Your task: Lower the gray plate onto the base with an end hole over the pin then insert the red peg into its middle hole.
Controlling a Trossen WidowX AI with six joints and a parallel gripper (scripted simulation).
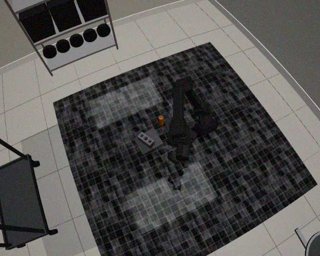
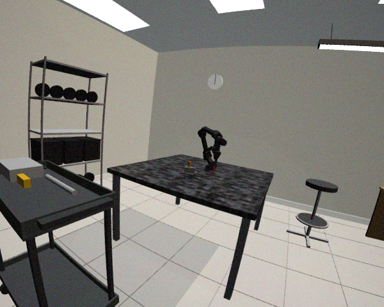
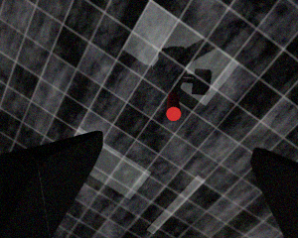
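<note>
Now: gripper tip 110 mm above the red peg. Also, from my gripper tip: gray base 130 mm ahead, 170 mm to the right, 140 mm below; orange cylinder 20 mm ahead, 270 mm to the right, 110 mm below; gray plate 150 mm ahead, 180 mm to the right, 100 mm below.
</note>
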